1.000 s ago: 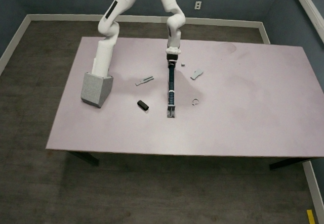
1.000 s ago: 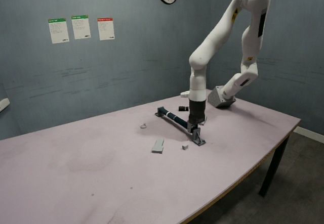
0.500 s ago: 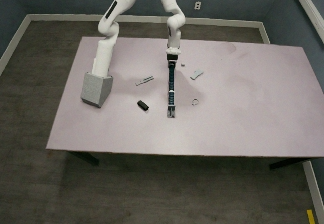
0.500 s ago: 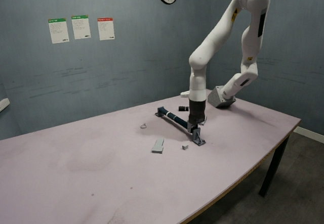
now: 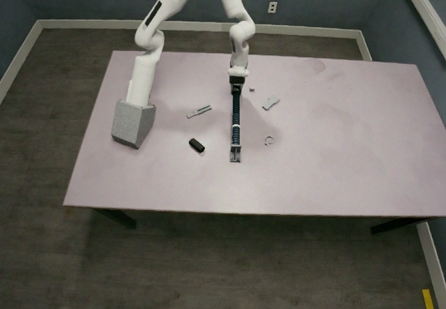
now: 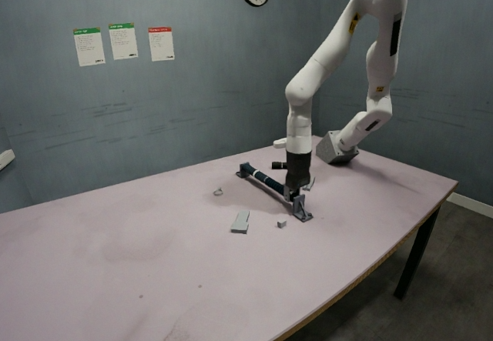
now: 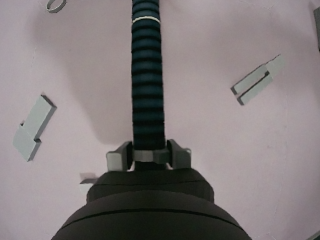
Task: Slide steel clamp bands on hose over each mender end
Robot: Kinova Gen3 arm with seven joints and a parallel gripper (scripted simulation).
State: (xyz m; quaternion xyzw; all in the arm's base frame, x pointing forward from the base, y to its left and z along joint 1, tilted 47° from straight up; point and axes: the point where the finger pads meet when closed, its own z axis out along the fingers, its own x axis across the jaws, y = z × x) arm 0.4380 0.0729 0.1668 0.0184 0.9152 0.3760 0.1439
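Now: the grey block 80 mm ahead of my hand, 60 mm to the left of it and 50 mm below it.
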